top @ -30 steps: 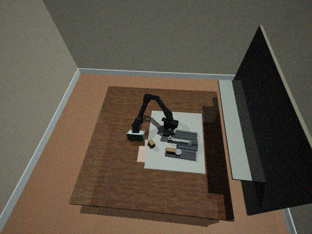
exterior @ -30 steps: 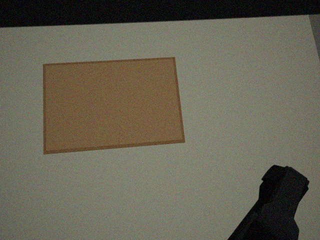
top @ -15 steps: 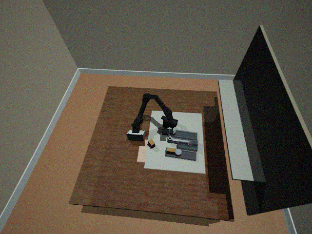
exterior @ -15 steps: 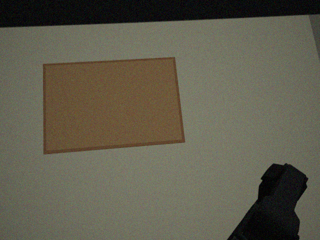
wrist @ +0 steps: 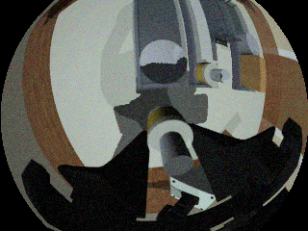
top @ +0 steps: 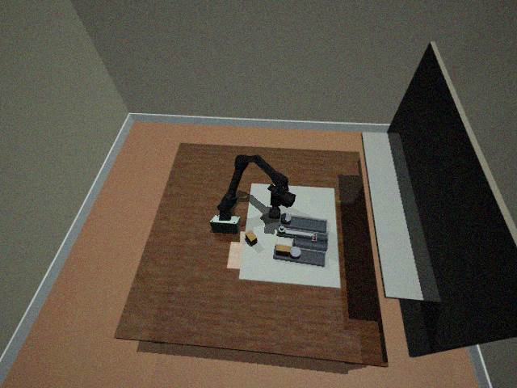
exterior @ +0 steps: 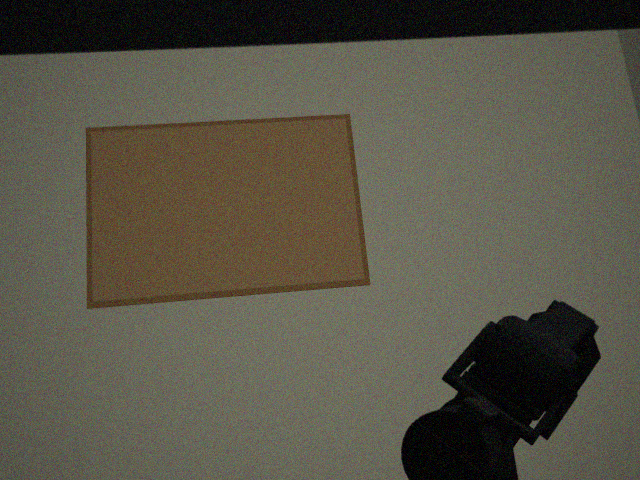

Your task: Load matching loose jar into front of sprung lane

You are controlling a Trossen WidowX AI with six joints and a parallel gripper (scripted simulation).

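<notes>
Now: the orange box 40 mm ahead of my gripper tip, 220 mm to the right of it and 60 mm below it.
</notes>
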